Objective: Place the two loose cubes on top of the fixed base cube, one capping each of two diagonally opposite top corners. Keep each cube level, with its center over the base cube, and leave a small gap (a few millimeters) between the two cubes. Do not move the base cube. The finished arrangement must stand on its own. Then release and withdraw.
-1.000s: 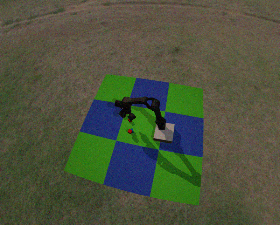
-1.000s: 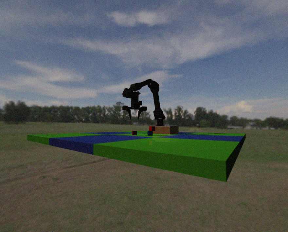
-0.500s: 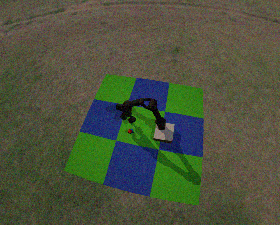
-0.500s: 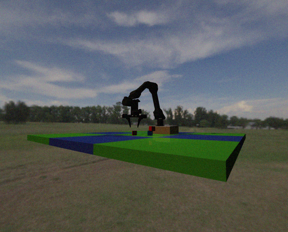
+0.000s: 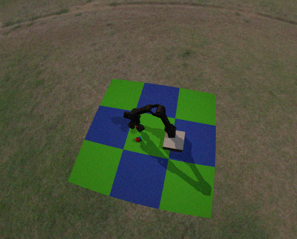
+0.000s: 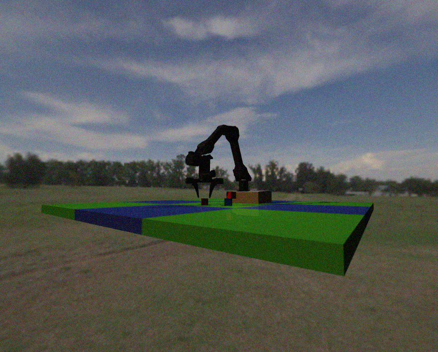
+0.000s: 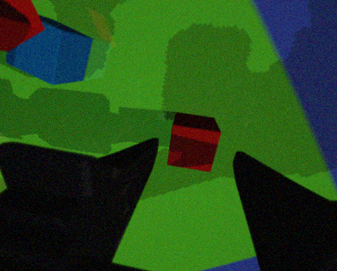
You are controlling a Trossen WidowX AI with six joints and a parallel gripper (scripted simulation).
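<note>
Now: gripper tip 140 mm to the right of the red cube, 20 mm below it and 20 mm past it. The rest, counted from my gripper tip: blue cube (120 mm to the left, 30 mm behind, 20 mm below).
</note>
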